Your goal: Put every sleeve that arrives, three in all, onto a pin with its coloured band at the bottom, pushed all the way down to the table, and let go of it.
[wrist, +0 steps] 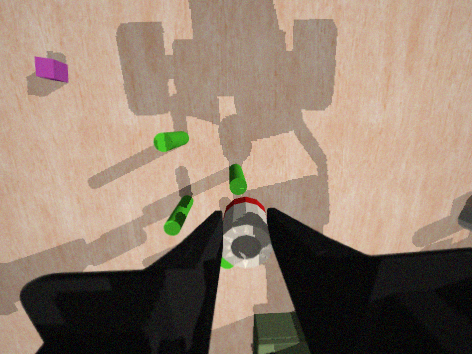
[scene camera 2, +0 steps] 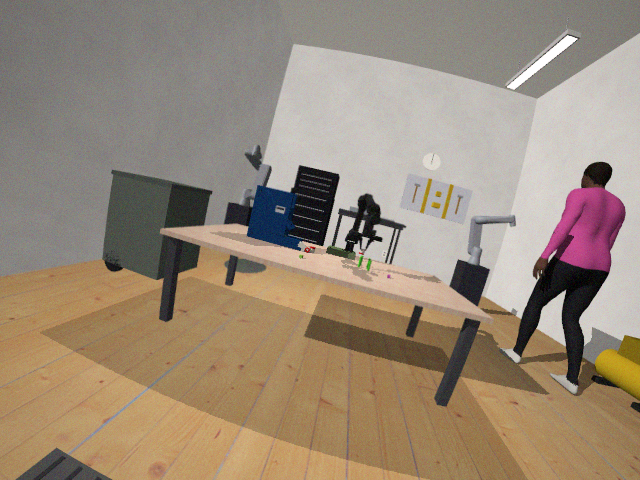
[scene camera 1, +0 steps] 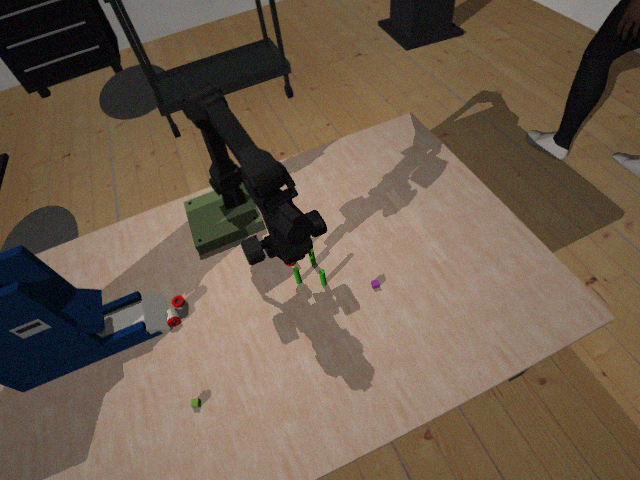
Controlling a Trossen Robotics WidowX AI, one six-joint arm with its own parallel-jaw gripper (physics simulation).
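My gripper (scene camera 1: 290, 257) (scene camera 2: 362, 249) (wrist: 244, 216) is shut on a grey-white sleeve (wrist: 245, 232), held roughly upright above the table, its red band at the lower end. The band shows in scene camera 1 (scene camera 1: 290, 264). Green pins (scene camera 1: 297, 275) (scene camera 1: 322, 277) (scene camera 1: 312, 257) (scene camera 2: 369, 264) (wrist: 171, 141) (wrist: 238, 179) (wrist: 179, 215) stand near it. A bit of green (wrist: 226, 263) shows beside the sleeve's near end, mostly hidden. Whether the sleeve is over a pin, I cannot tell. Two more sleeves, one (scene camera 1: 177, 301) with its red band up and one (scene camera 1: 173, 321) seemingly lying, are at the chute's end.
A blue dispenser (scene camera 1: 46, 330) (scene camera 2: 271, 217) with a pale chute (scene camera 1: 154, 314) stands on the table (scene camera 1: 439, 361) (scene camera 2: 206, 238). A purple cube (scene camera 1: 375, 283) (scene camera 2: 388, 276) (wrist: 51, 69) and a light-green cube (scene camera 1: 195, 403) (scene camera 2: 301, 256) lie on it. The green base plate (scene camera 1: 217, 232) (scene camera 2: 338, 252) is under the arm.
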